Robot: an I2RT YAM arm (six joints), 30 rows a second.
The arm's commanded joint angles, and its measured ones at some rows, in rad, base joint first. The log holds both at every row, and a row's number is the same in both.
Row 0, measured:
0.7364, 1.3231, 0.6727, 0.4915, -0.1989, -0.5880
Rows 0 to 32, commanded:
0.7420, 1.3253, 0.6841, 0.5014, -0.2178, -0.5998
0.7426, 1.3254, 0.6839, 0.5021, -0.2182, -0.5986
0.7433, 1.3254, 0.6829, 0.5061, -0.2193, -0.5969
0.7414, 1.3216, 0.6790, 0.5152, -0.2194, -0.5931
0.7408, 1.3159, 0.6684, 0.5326, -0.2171, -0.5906
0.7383, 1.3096, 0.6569, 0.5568, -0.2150, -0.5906
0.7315, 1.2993, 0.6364, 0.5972, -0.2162, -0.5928
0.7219, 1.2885, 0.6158, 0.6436, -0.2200, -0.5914
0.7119, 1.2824, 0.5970, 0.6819, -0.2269, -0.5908
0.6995, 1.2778, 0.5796, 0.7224, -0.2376, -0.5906
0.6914, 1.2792, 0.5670, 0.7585, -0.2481, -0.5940
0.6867, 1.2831, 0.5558, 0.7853, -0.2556, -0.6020
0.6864, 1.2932, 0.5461, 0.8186, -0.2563, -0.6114
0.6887, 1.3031, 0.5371, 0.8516, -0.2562, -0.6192
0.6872, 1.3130, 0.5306, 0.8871, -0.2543, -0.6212
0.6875, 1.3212, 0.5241, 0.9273, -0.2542, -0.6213
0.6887, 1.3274, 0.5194, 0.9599, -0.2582, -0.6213
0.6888, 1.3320, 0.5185, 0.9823, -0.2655, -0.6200
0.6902, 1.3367, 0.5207, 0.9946, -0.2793, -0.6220
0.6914, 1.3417, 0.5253, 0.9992, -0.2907, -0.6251
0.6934, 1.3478, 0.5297, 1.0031, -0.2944, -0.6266
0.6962, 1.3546, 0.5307, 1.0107, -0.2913, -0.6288
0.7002, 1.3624, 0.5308, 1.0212, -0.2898, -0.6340
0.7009, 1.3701, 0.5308, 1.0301, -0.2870, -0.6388
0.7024, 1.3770, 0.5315, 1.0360, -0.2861, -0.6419
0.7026, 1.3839, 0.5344, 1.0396, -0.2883, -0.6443
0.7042, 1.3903, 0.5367, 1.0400, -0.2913, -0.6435
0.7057, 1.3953, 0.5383, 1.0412, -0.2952, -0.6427
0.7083, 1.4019, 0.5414, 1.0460, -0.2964, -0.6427
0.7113, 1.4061, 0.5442, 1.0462, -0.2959, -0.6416
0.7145, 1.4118, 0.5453, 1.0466, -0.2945, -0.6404
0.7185, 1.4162, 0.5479, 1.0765, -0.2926, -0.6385
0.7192, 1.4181, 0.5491, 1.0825, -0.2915, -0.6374
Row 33, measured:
0.7086, 1.4059, 0.5255, 0.9993, -0.2745, -0.6250
